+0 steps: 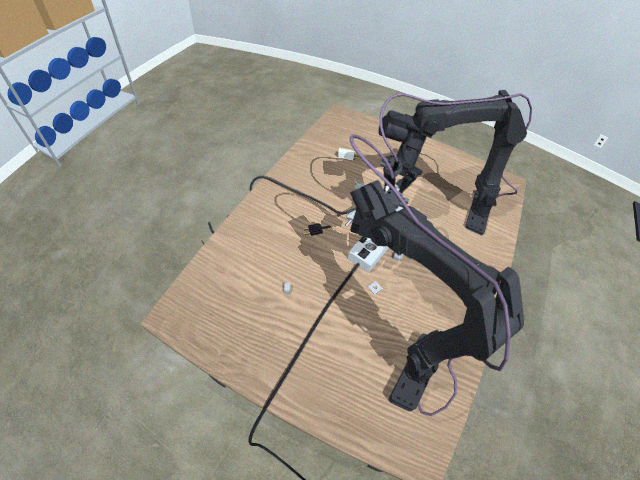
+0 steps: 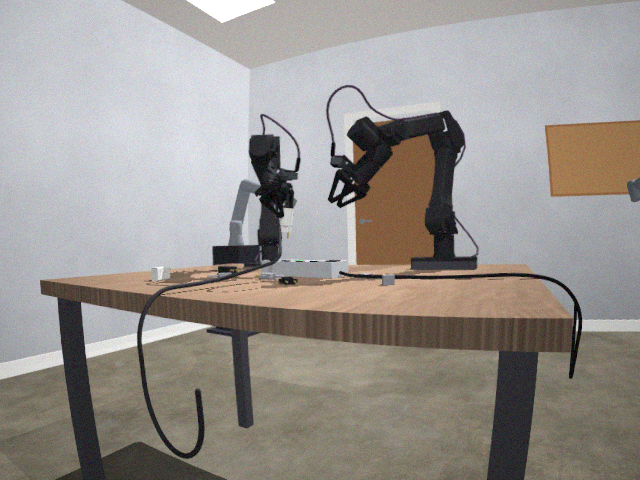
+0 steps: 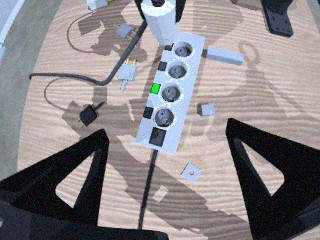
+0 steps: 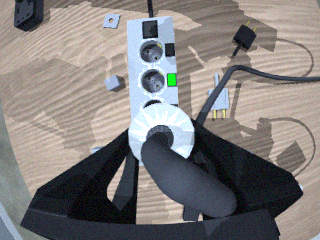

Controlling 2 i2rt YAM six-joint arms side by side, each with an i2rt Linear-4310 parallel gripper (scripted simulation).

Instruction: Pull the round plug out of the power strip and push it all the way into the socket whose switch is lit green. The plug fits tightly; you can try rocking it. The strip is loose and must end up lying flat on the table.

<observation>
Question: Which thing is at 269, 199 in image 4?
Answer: My right gripper.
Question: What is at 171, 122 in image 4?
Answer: A white round plug.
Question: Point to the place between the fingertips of my left gripper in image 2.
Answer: At 334, 204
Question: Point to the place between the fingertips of my right gripper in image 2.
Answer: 286, 217
</observation>
